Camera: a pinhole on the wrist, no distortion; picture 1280 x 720 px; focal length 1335.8 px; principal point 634.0 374.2 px. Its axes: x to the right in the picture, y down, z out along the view. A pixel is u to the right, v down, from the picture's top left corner.
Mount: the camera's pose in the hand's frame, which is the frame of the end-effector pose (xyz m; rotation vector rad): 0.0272 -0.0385 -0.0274 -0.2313 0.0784 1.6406
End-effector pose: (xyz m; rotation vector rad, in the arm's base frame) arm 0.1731 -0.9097 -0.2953 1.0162 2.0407 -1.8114
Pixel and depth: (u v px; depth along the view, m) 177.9 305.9 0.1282
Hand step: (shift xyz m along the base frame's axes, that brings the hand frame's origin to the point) -0.0812 -0.0923 0.0078
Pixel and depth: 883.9 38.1 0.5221
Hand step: -0.0945 -0.4138 -0.2875
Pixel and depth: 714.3 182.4 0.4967
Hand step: -0.0992 -0.4156 -0.1936
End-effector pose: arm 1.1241 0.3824 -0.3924 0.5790 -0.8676 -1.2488
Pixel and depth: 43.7 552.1 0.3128
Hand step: -0.3172 0.0304 0.0688
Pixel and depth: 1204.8 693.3 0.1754
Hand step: -0.0693 0.0616 0.1126
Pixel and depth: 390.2 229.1 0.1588
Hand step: -0.1283 -0.0271 0.0559
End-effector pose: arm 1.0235 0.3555 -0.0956 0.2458 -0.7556 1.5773
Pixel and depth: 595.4 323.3 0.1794
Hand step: -0.0348 -0.0760 0.1252
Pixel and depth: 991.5 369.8 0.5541
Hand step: -0.3256 -0.3126 0.2782
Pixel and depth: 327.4 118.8 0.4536
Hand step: -0.0885 -0.2050 0.3932
